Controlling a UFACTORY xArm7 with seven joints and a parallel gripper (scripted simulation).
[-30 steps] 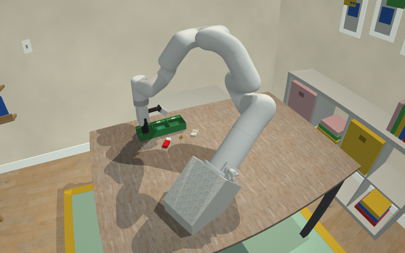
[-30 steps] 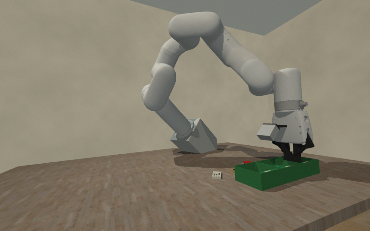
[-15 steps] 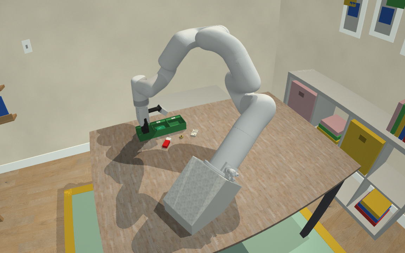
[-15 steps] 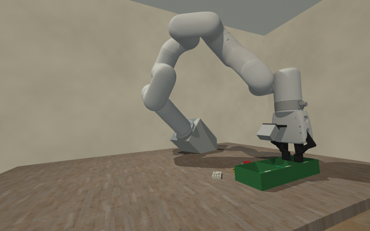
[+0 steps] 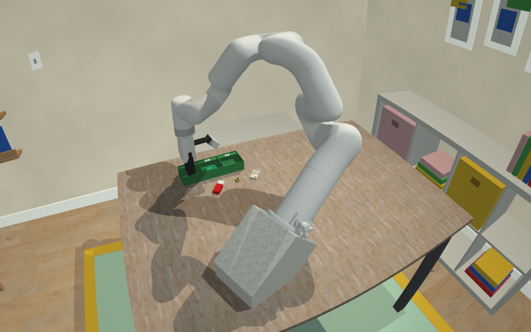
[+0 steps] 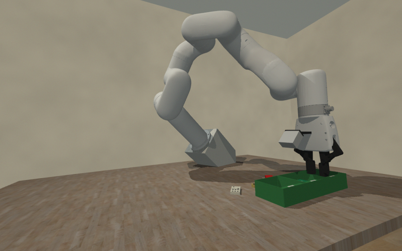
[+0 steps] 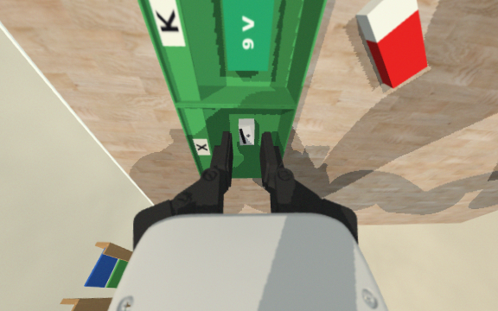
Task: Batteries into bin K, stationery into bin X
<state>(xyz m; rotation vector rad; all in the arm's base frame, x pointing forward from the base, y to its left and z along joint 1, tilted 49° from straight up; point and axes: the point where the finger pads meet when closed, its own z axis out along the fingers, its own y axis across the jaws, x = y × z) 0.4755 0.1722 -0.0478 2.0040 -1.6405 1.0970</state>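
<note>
Right now my hand is 3 cm above the pencil sharpener. From my hand the other things lie so: green bin tray: 8 cm to the right, 3 cm below, 1 cm ahead; red-and-white eraser: 10 cm behind, 9 cm to the right, 4 cm below; green 9 V battery: 9 cm to the right, 3 cm below.
</note>
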